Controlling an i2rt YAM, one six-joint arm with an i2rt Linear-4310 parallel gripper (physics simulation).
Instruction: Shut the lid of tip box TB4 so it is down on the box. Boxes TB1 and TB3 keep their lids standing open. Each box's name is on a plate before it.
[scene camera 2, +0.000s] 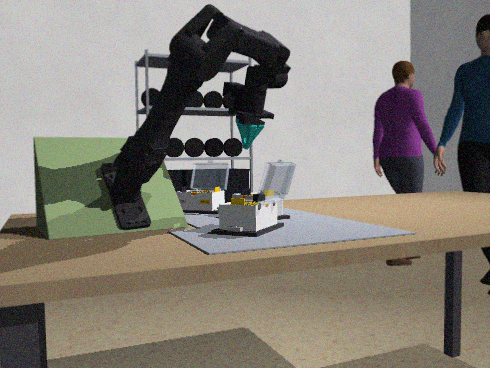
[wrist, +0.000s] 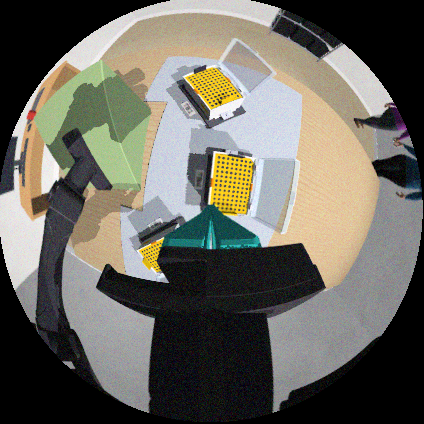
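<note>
My gripper (scene camera 2: 246, 147) (wrist: 210, 209) is shut and empty, fingertips together, high above the boxes. In the wrist view, the tips overlap the near edge of box TB4 (wrist: 231, 183), the middle box with a yellow rack. Its clear lid (wrist: 275, 193) stands open on the side away from the robot base. Box TB1 (wrist: 214, 90) is at the top, its lid (wrist: 247, 65) open. Box TB3 (wrist: 152, 254) is partly covered by the gripper, which hides its lid. The plates are too blurred to read. In the scene view, a raised lid (scene camera 2: 278, 177) stands behind the nearest white box (scene camera 2: 247, 216).
The boxes stand on a grey-blue mat (scene camera 2: 310, 235) (wrist: 280, 125) on the wooden table (scene camera 2: 380, 212) (wrist: 330, 200). A green sloped block (scene camera 2: 75, 190) (wrist: 125, 115) stands at the arm's base. A back-left box (scene camera 2: 201, 201) has an upright lid (scene camera 2: 210, 176). Two people stand beyond the table.
</note>
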